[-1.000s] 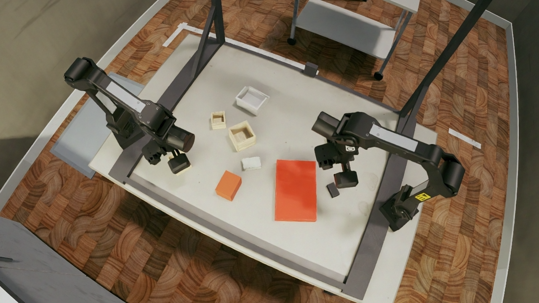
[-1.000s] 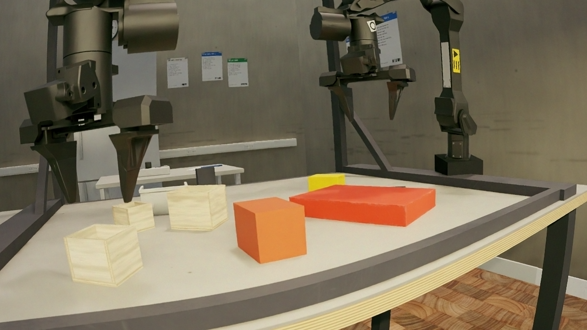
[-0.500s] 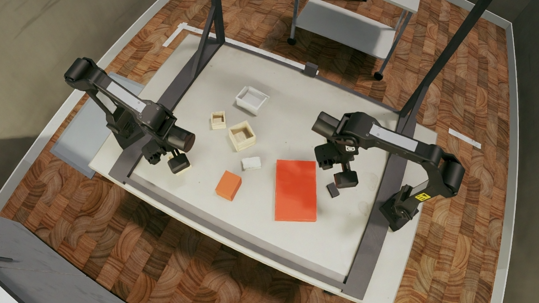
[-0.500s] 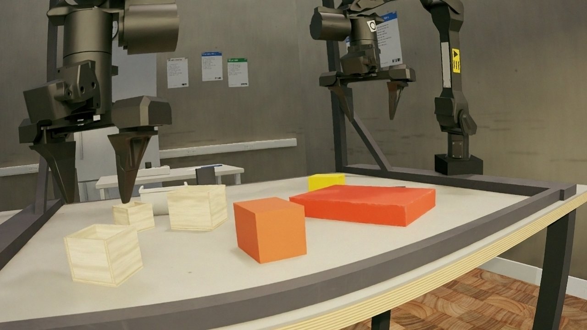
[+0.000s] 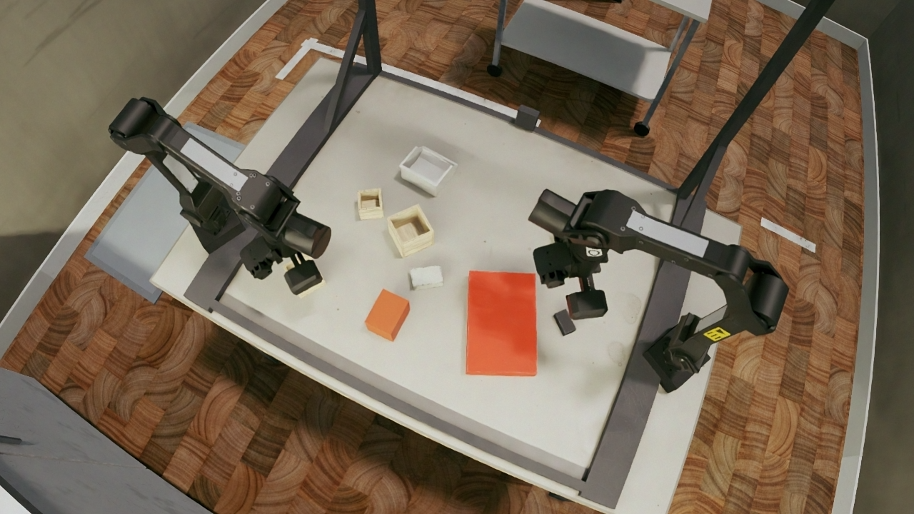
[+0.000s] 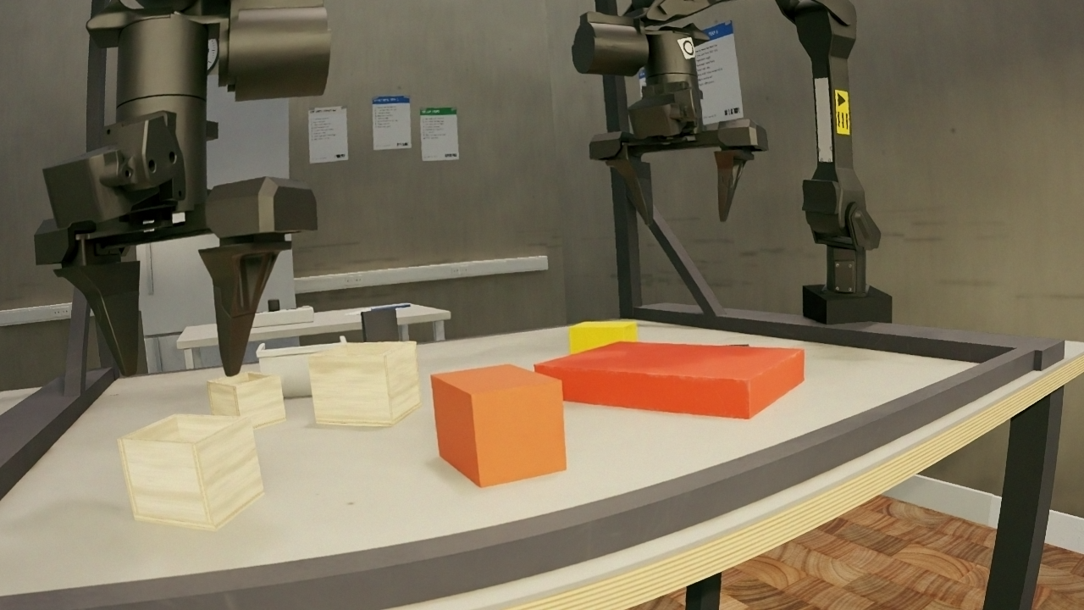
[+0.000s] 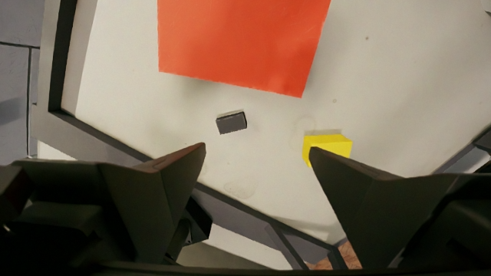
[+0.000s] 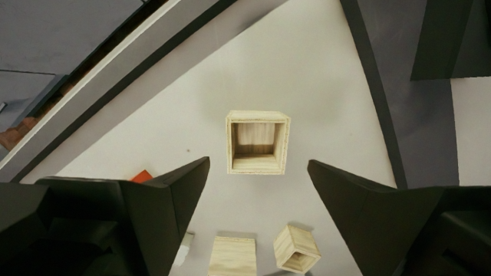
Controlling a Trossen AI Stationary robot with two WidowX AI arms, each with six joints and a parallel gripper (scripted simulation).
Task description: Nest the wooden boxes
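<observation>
My right gripper is now 100 mm above the medium wooden box. The rest, counted from my right hand: small wooden box 200 mm behind, 70 mm to the left, 100 mm below; largest wooden box 160 mm behind, 180 mm to the left, 100 mm below; orange cube 30 mm ahead, 200 mm to the left, 90 mm below.
</observation>
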